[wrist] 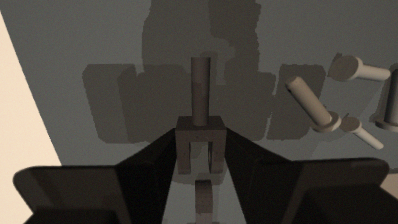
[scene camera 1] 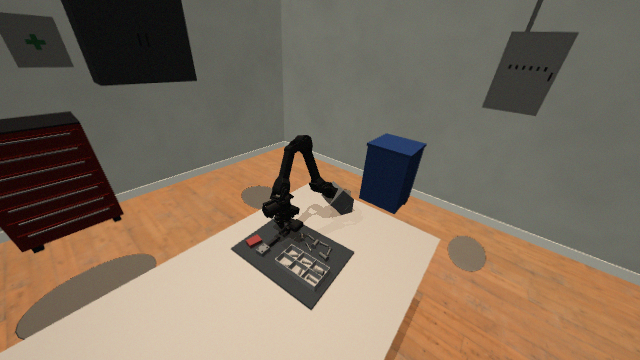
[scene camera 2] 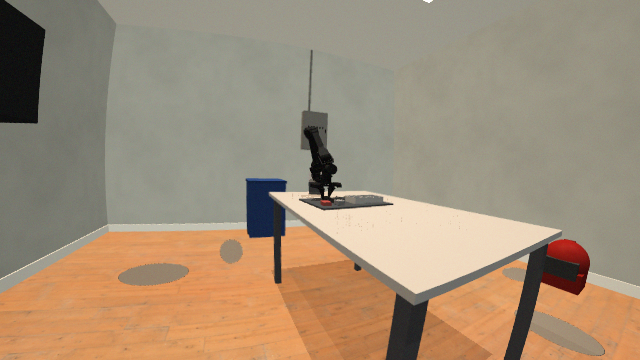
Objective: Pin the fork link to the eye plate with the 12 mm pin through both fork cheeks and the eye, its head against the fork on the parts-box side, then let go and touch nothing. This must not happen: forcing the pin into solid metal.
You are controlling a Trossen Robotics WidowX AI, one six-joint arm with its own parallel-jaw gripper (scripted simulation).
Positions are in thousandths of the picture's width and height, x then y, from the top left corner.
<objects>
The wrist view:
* my gripper: 501,592
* dark mat: 268,386
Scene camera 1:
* dark mat: 530,710
</objects>
